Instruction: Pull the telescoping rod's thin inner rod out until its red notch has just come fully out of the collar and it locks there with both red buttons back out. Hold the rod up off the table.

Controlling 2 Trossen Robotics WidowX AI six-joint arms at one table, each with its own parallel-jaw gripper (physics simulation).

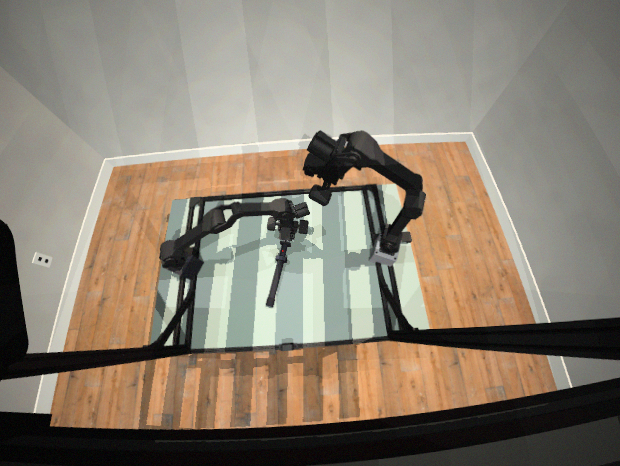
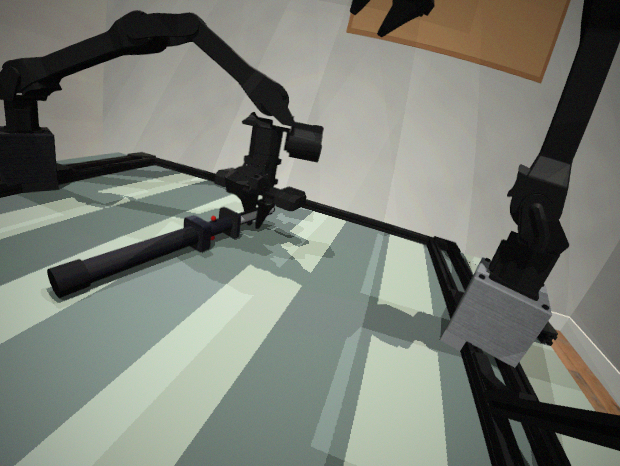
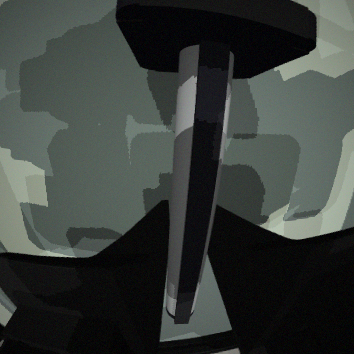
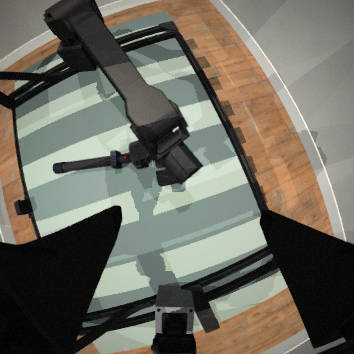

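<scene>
The telescoping rod's dark outer tube [image 1: 275, 283] [image 2: 135, 253] [image 4: 85, 165] lies low along the table. Its collar [image 2: 199, 234] shows red buttons [image 2: 213, 218] standing out above and below, next to a dark flange [image 2: 229, 222] [image 3: 220, 22]. The silver-and-black inner rod [image 2: 248, 217] [image 3: 186, 105] sticks out of the flange. My left gripper [image 2: 254, 215] [image 3: 182, 205] is shut on the inner rod, with one finger on each side, near its free end. No red notch shows. My right gripper [image 2: 368, 21] [image 4: 193, 215] is open and empty, high above the table, away from the rod.
A striped-lit table [image 1: 313, 320] has black frame bars [image 1: 250, 194] along its edges. The right arm's metal base block [image 2: 496, 320] sits at the right edge. The left arm's base [image 2: 27, 155] stands at the left. An orange-brown board [image 2: 466, 45] hangs on the wall.
</scene>
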